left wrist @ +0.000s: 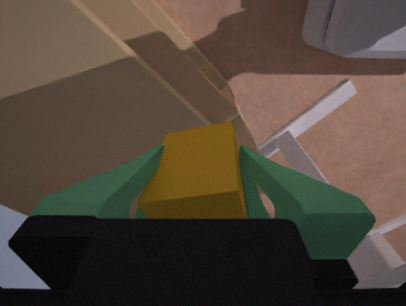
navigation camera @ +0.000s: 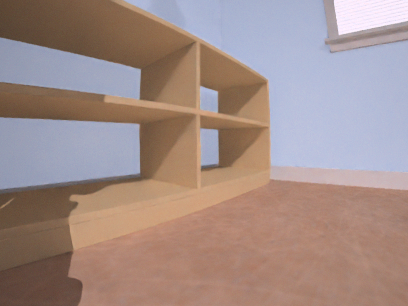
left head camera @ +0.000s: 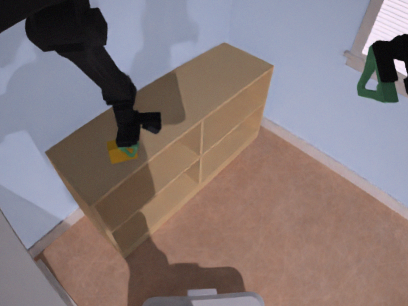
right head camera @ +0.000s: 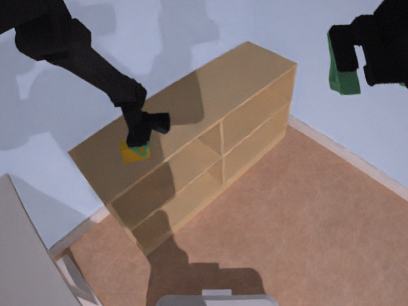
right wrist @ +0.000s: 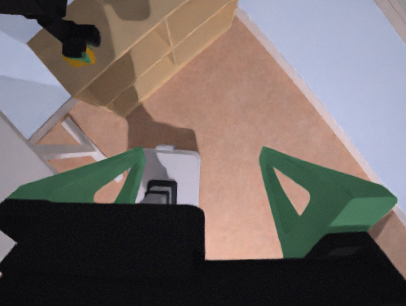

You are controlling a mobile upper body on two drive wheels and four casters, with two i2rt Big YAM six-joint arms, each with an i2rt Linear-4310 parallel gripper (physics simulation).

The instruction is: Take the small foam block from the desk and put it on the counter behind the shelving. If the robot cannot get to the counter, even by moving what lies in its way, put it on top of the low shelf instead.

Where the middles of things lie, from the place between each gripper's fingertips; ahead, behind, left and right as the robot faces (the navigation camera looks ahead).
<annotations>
The small yellow foam block (left wrist: 198, 177) lies 1 cm behind my left hand, 3 cm to the left of it and 2 cm above it.
Now: the small yellow foam block 51 cm below my right hand, 48 cm to the left of it and 34 cm ahead of it.
</annotations>
